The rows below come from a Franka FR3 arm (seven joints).
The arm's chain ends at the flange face. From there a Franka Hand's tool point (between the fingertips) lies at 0.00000 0.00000 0.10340 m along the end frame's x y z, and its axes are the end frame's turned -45 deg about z.
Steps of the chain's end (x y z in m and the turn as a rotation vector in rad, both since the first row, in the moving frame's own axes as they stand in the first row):
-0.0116 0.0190 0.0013 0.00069 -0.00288 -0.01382
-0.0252 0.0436 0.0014 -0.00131 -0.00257 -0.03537
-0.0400 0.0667 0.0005 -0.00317 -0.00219 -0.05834
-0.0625 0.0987 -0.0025 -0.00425 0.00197 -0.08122
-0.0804 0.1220 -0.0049 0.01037 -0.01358 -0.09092
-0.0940 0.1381 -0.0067 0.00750 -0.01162 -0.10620
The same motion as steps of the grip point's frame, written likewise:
-0.0218 0.0050 0.0013 0.00252 -0.00155 -0.01382
-0.0489 0.0129 0.0014 0.00089 -0.00274 -0.03537
-0.0758 0.0190 0.0005 -0.00069 -0.00379 -0.05834
-0.1141 0.0261 -0.0025 -0.00440 -0.00161 -0.08122
-0.1434 0.0277 -0.0049 0.01694 -0.00227 -0.09092
-0.1645 0.0298 -0.0067 0.01352 -0.00291 -0.10620

